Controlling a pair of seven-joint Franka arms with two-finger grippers.
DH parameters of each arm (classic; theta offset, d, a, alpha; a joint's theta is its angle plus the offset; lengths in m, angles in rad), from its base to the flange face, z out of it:
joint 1: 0 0.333 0 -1.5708
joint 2: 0 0 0 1.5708
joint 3: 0 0.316 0.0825 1.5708
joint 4: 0 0 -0.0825 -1.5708
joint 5: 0 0.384 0 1.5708
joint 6: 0 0 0.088 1.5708
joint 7: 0 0.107 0 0
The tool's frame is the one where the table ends.
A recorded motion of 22 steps. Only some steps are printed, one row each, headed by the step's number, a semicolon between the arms.
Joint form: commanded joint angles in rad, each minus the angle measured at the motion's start. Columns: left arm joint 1, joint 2, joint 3, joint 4, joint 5, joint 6, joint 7; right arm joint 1, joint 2, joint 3, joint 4, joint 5, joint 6, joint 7.
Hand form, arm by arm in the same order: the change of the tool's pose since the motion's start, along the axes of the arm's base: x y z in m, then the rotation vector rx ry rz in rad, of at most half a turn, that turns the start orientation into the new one. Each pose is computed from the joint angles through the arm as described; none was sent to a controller.
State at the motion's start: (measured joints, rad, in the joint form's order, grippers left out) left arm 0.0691 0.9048 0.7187 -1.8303 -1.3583 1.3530 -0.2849; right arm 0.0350 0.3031 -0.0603 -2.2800 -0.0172 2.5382 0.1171
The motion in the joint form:
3: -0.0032 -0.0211 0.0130 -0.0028 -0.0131 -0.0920 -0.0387; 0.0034 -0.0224 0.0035 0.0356 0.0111 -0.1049 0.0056
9: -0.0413 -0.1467 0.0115 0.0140 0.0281 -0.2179 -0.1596; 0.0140 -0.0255 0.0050 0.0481 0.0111 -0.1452 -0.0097
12: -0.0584 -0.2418 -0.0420 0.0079 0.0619 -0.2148 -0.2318; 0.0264 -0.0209 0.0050 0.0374 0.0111 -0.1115 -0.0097
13: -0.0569 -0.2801 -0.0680 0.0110 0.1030 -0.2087 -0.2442; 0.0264 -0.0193 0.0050 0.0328 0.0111 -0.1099 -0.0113
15: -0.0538 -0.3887 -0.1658 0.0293 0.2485 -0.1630 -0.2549; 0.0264 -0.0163 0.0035 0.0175 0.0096 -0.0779 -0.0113
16: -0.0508 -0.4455 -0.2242 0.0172 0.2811 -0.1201 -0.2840; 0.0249 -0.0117 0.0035 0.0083 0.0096 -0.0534 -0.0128
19: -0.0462 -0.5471 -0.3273 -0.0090 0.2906 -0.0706 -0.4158; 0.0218 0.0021 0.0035 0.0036 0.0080 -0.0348 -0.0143
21: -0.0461 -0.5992 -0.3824 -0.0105 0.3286 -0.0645 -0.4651; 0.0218 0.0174 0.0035 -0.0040 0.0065 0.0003 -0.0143
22: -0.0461 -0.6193 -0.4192 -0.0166 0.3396 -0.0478 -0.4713; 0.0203 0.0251 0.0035 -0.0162 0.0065 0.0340 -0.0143
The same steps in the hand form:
3: 0.0024 -0.0068 0.0182 -0.0871 0.0006 -0.0002; 0.0044 0.0036 0.0163 0.0079 0.0465 -0.0099
9: 0.0310 -0.0397 0.0922 -0.1988 0.0022 -0.0913; 0.0049 0.0101 0.0195 0.0094 0.0716 0.0167
12: 0.0490 -0.0729 0.1299 -0.2264 0.0070 -0.1506; 0.0043 0.0167 0.0156 0.0087 0.0533 0.0297
13: 0.0528 -0.0831 0.1446 -0.2164 0.0079 -0.1924; 0.0025 0.0166 0.0132 0.0088 0.0579 0.0312
15: 0.0656 -0.1193 0.1861 -0.1380 -0.0092 -0.3442; 0.0000 0.0158 0.0086 0.0074 0.0442 0.0314
16: 0.0715 -0.1414 0.2042 -0.1110 -0.0178 -0.3770; -0.0012 0.0149 0.0048 0.0074 0.0336 0.0318
19: 0.0793 -0.1869 0.2434 -0.1068 0.0171 -0.3924; -0.0026 0.0133 -0.0027 0.0060 0.0335 0.0318
21: 0.0791 -0.2129 0.2670 -0.0837 0.0305 -0.4434; -0.0035 0.0132 -0.0106 0.0045 0.0214 0.0338
22: 0.0800 -0.2301 0.2738 -0.0728 0.0214 -0.4707; -0.0056 0.0124 -0.0161 0.0042 0.0076 0.0329

